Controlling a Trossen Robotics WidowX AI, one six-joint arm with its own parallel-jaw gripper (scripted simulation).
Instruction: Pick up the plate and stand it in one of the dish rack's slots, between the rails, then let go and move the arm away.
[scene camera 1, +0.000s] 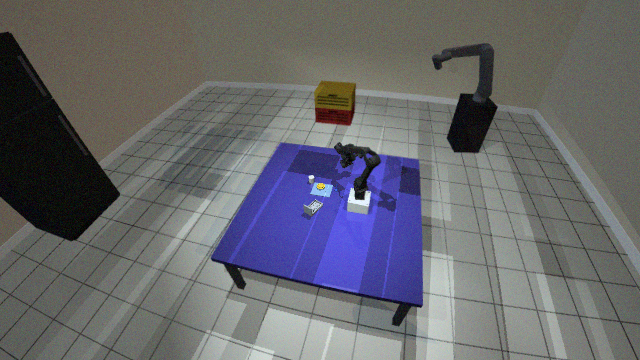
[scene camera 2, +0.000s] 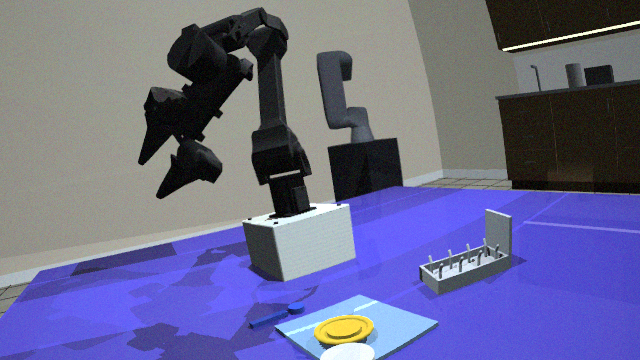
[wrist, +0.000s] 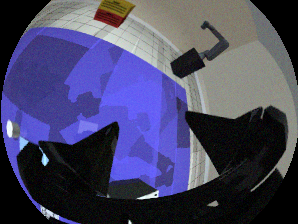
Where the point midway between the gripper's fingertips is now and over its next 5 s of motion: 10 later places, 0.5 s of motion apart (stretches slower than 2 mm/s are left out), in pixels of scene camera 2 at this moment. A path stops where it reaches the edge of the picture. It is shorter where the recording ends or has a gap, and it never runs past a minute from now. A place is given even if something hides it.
My gripper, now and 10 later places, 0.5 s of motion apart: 148, 180; 167, 208; 230, 253; 319, 290; 338, 306; 342, 324; 343, 334; 338, 285; 326, 207; 374, 166; 403, 168
